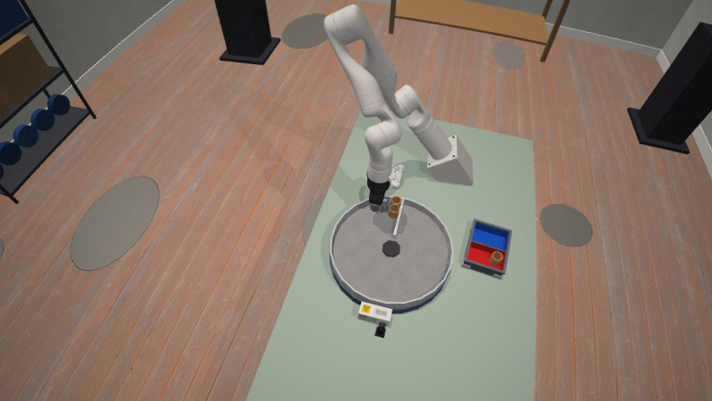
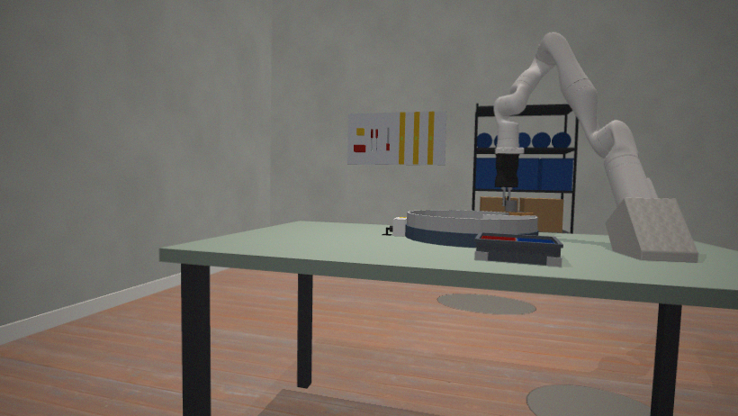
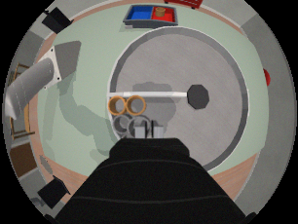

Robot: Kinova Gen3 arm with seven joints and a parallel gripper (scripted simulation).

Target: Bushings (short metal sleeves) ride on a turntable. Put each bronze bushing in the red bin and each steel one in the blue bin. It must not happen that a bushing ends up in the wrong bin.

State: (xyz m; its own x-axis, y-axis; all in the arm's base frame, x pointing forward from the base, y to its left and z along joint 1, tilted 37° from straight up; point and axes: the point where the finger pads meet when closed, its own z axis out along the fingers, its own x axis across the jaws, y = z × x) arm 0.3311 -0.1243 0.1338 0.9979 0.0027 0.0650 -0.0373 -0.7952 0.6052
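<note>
My hand is 3 cm short of the two-part bin, 40 cm to the right of it and 10 cm above it. The rest, counted from my hand: grey turntable (12 cm ahead, 6 cm to the left, 7 cm below).
</note>
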